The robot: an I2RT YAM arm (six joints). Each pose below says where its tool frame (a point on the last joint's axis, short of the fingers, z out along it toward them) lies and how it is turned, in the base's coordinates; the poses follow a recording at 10 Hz.
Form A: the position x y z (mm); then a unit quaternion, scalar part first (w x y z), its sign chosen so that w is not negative.
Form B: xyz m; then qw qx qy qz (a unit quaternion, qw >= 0). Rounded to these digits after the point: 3 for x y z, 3 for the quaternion.
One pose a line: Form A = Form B
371 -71 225 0.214 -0.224 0.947 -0.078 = 0.371 -0.071 0.225 0.214 -0.224 0.947 -0.078
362 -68 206 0.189 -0.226 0.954 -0.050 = 0.362 -0.068 0.206 0.189 -0.226 0.954 -0.050
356 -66 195 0.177 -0.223 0.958 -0.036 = 0.356 -0.066 0.195 0.177 -0.223 0.958 -0.036
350 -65 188 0.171 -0.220 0.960 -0.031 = 0.350 -0.065 0.188 0.171 -0.220 0.960 -0.031
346 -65 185 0.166 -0.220 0.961 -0.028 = 0.346 -0.065 0.185 0.166 -0.220 0.961 -0.028
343 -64 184 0.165 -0.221 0.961 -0.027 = 0.343 -0.064 0.184 0.165 -0.221 0.961 -0.027
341 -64 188 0.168 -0.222 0.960 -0.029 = 0.341 -0.064 0.188 0.168 -0.222 0.960 -0.029
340 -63 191 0.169 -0.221 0.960 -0.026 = 0.340 -0.063 0.191 0.169 -0.221 0.960 -0.026
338 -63 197 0.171 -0.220 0.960 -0.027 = 0.338 -0.063 0.197 0.171 -0.220 0.960 -0.027
